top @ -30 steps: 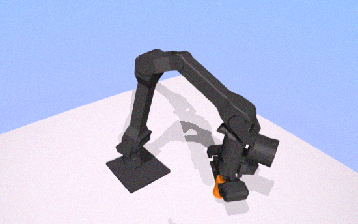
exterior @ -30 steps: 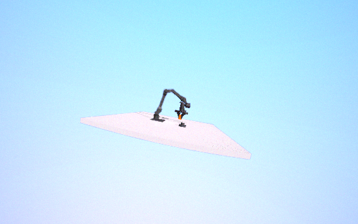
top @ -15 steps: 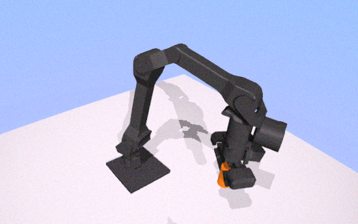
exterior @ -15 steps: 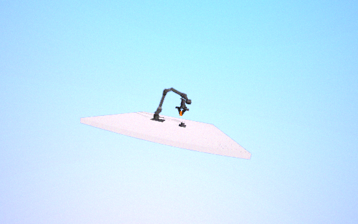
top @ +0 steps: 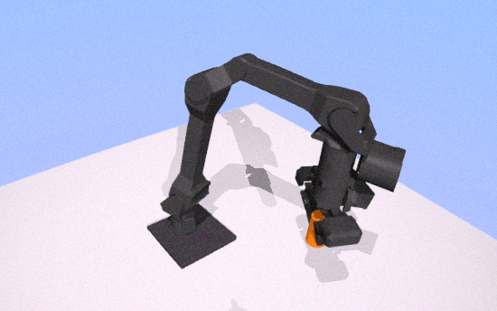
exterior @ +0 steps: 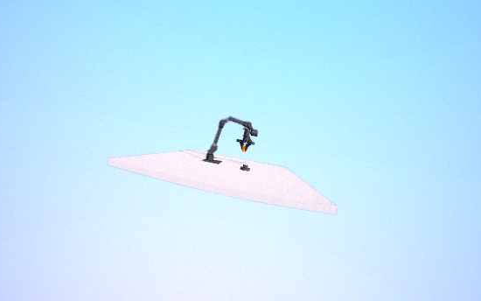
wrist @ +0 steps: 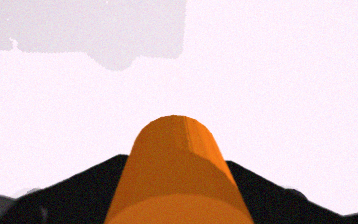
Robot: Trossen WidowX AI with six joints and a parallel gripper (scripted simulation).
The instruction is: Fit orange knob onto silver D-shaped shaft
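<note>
My gripper tip is now 60 mm short of the dark pedestal, 200 mm to the left of it and 120 mm above it. Also, from my gripper tip: orange knob (30 mm above).
</note>
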